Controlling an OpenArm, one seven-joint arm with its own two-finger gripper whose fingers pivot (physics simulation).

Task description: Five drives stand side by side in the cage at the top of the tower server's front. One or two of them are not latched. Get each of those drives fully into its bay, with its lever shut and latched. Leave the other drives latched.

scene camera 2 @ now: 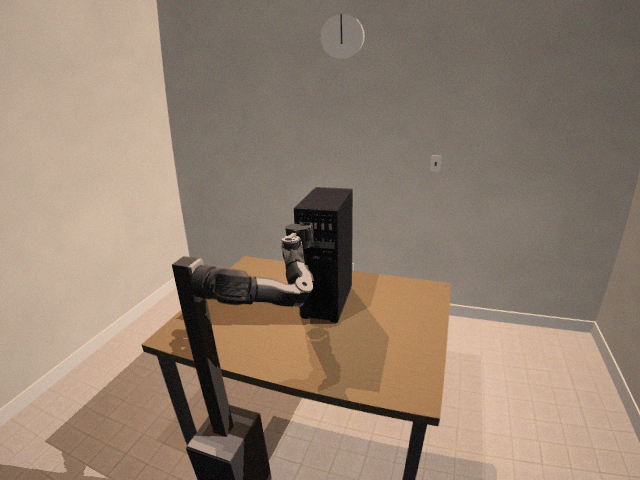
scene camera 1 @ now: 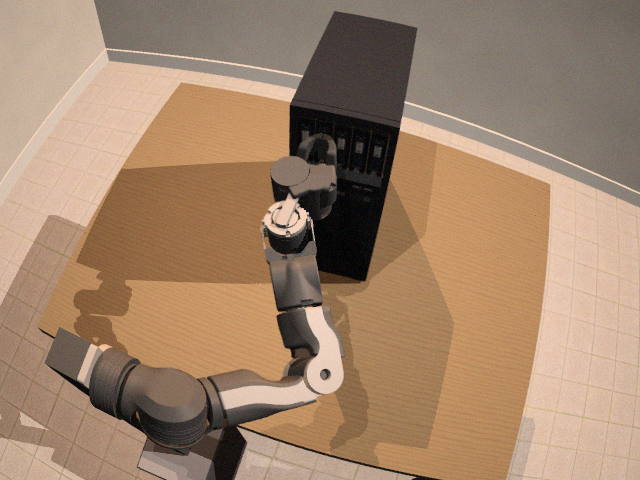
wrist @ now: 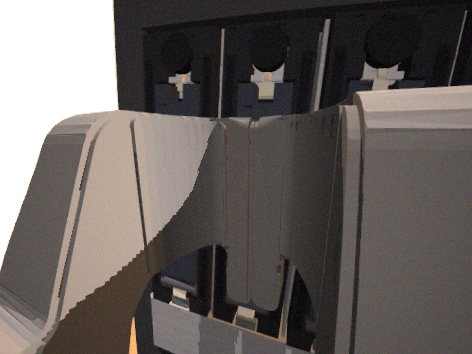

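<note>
The black tower server (scene camera 1: 356, 67) (scene camera 2: 344, 248) stands on the table. My gripper (scene camera 1: 322, 138) (wrist: 262, 208) is shut and empty, its fingertips in front of the second drive from the left. This second drive (wrist: 265, 106) shows above and below the fingers; they hide its middle, and I cannot tell whether they touch it. The leftmost drive (scene camera 1: 306, 135) (wrist: 176, 102) is beside it, partly hidden in the wrist view. The third drive (scene camera 1: 341, 143), fourth drive (scene camera 1: 359, 147) and fifth drive (scene camera 1: 377, 150) stand upright to the right. No lever visibly sticks out; latching is too small to tell.
The wooden table (scene camera 1: 491, 232) (scene camera 2: 408, 330) carries the server. Thin metal dividers (wrist: 222, 70) separate the bays. A light strip (wrist: 175, 320) crosses below the drives in the wrist view. The arm's stand (scene camera 2: 199, 341) is at the table's front left. A wall is behind the server.
</note>
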